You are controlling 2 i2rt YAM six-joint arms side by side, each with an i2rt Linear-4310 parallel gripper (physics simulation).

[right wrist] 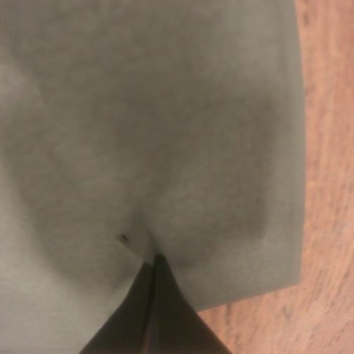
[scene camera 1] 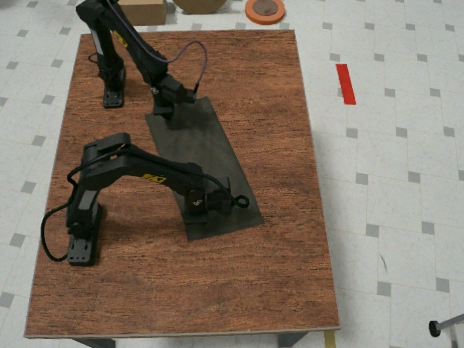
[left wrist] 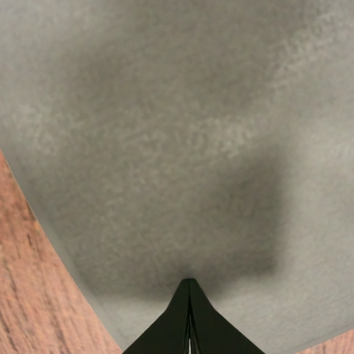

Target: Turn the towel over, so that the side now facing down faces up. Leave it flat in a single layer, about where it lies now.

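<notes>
The dark grey-green towel (scene camera 1: 200, 145) (left wrist: 150, 165) (right wrist: 190, 115) lies spread on the wooden table, slanting from upper left to lower right in the scene view. My left gripper (scene camera 1: 167, 115) (left wrist: 188, 288) is shut, low over the towel's upper-left end; no fold shows at its tips. My right gripper (scene camera 1: 197, 218) (right wrist: 156, 265) is shut on the towel near its lower end. In the right wrist view a small raised flap of cloth stands at its tips. In the scene view both sets of fingertips are largely hidden by the arms.
The wooden table (scene camera 1: 150, 290) extends around the towel. The two arm bases stand along its left side. On the floor are a cardboard box (scene camera 1: 145, 12) and an orange disc (scene camera 1: 280, 11) behind the table, and a red strip (scene camera 1: 346, 84) to the right.
</notes>
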